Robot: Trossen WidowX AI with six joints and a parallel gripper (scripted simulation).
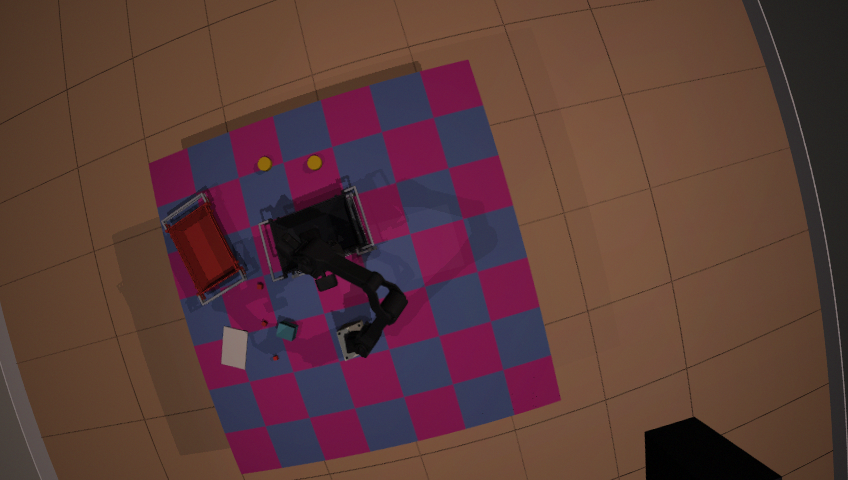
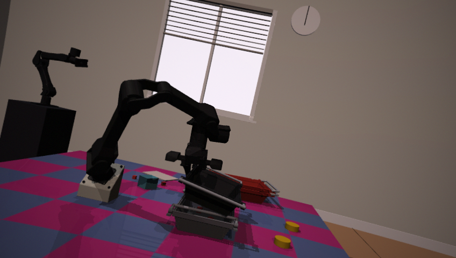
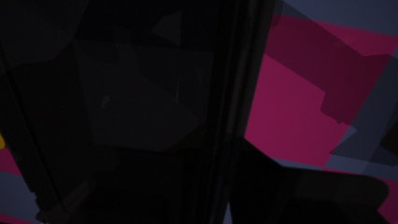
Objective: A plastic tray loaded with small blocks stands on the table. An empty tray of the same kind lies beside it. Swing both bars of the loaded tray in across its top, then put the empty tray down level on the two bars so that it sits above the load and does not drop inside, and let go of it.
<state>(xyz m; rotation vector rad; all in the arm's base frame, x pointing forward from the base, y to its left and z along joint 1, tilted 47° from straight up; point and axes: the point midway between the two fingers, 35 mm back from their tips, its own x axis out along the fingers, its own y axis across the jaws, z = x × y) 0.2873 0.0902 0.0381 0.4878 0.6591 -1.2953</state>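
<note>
Right now the dark tray is 80 mm ahead of my gripper tip, 20 mm to the left of it and 20 mm above it. Also, from my gripper tip: teal cube 240 mm behind, 210 mm to the left, 80 mm below; then white plate 440 mm to the left, 280 mm behind, 100 mm below.
</note>
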